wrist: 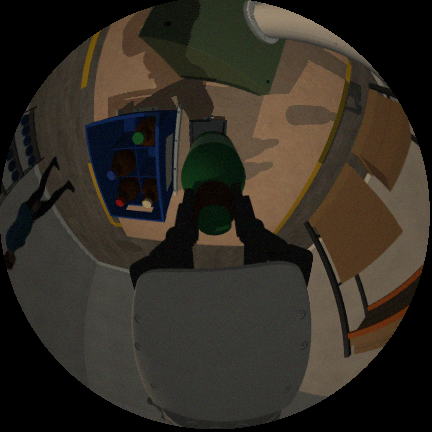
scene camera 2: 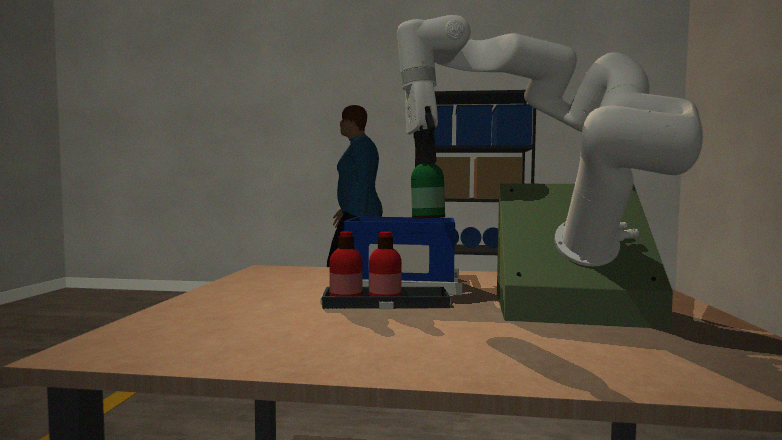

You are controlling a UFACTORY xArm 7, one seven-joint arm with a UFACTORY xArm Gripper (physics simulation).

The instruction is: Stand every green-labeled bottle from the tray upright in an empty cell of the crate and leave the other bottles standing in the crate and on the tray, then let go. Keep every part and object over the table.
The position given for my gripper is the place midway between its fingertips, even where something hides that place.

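There is a green-labeled bottle (scene camera 2: pixel 427 180) that I can see, and the wrist view gives me the bottle (wrist: pixel 212 164) as well. My own gripper (wrist: pixel 213 195) is visible to me too.
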